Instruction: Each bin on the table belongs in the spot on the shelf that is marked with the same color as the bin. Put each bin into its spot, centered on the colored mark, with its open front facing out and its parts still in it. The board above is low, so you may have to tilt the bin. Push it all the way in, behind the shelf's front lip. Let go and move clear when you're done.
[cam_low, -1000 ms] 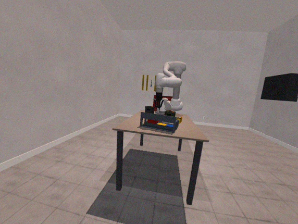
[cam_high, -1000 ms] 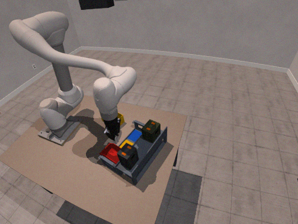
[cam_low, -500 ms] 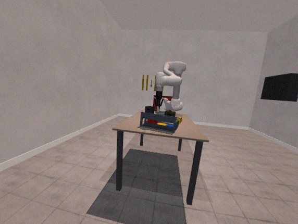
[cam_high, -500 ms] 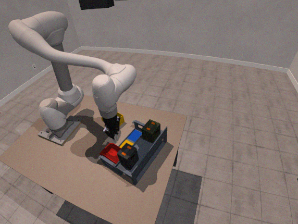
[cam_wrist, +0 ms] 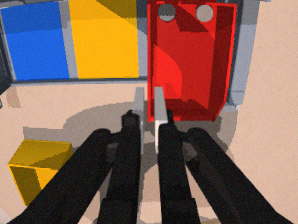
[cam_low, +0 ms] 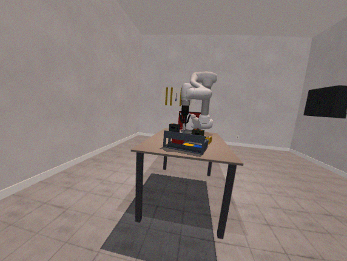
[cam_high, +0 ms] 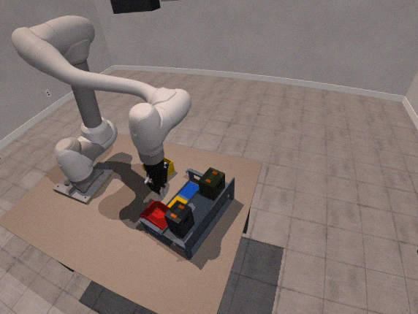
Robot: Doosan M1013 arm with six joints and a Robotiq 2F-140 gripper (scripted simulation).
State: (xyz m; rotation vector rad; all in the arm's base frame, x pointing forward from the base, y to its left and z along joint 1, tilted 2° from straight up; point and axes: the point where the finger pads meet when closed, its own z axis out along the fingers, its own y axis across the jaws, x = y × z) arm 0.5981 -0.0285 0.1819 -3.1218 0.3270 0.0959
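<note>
Right now my hand is 20 mm past the red bin, 50 mm to the left of it and 140 mm above it. Round my hand: yellow bin 210 mm behind, 260 mm to the left, 150 mm below; grey shelf 160 mm ahead, 30 mm to the left, 90 mm below.
</note>
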